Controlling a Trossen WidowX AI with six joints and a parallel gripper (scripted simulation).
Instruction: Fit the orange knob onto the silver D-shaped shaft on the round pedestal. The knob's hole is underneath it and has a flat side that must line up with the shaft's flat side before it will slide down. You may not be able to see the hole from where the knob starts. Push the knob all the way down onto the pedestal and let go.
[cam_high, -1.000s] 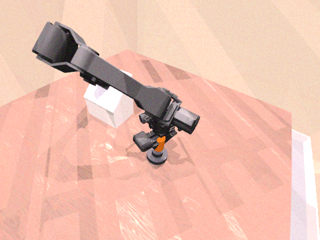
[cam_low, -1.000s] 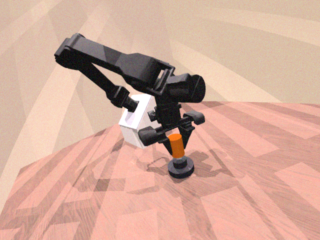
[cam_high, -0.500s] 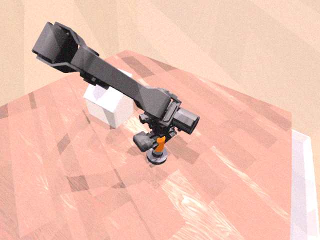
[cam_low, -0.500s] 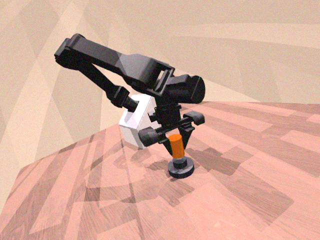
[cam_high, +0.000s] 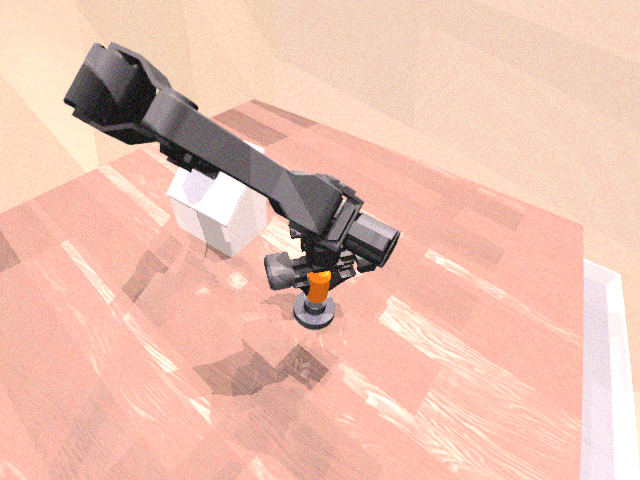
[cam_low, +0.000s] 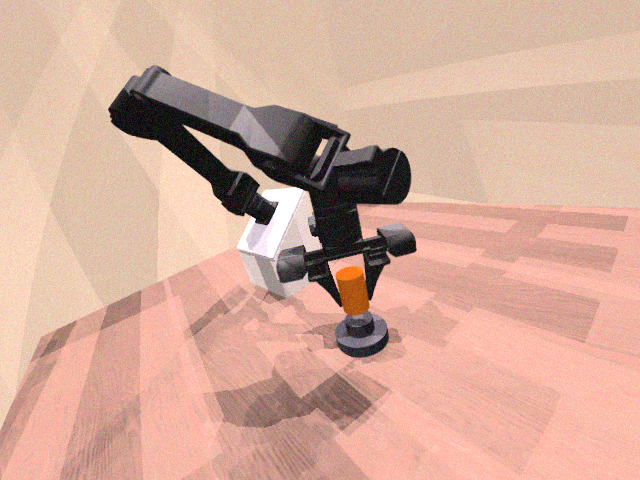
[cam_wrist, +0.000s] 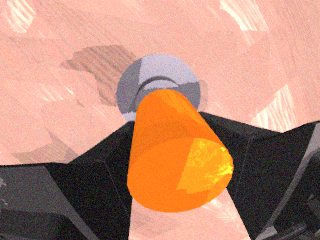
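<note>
My gripper tip is 3 cm below the orange knob. The rest, counted from my gripper tip: round pedestal 4 cm below.
</note>
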